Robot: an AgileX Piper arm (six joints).
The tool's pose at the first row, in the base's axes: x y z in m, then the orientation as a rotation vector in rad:
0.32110, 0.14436, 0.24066, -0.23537, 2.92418, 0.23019
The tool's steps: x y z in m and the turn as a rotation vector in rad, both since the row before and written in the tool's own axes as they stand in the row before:
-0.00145, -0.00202, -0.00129, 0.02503, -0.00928, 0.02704
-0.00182, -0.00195, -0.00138, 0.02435, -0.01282, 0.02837
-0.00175, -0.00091, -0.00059, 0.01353, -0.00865, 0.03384
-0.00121, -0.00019, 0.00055, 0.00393, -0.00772, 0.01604
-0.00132, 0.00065, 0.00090, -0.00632, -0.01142, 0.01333
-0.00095, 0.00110, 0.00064, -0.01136, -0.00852, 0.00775
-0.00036, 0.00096, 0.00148, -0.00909, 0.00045, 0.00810
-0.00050, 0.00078, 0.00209, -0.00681, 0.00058, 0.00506
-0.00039, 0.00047, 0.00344, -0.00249, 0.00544, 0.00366
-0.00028, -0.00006, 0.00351, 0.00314, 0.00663, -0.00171
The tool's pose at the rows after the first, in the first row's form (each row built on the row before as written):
0.32261, 0.14238, 0.24193, -0.19055, 2.92067, 0.19810
0.32438, 0.14047, 0.24342, -0.14357, 2.91284, 0.16747
0.32605, 0.13964, 0.24429, -0.09116, 2.90839, 0.15350
0.32736, 0.13957, 0.24402, -0.06645, 2.90223, 0.15050
0.32881, 0.14036, 0.24352, -0.04719, 2.89142, 0.16184
0.32983, 0.14154, 0.24325, -0.03724, 2.88263, 0.17944
0.33051, 0.14268, 0.24203, -0.02728, 2.88287, 0.19408
0.33148, 0.14373, 0.24025, -0.02129, 2.88316, 0.20487
0.33269, 0.14468, 0.23711, -0.01705, 2.88858, 0.20941
0.33381, 0.14512, 0.23380, -0.01969, 2.89537, 0.20489

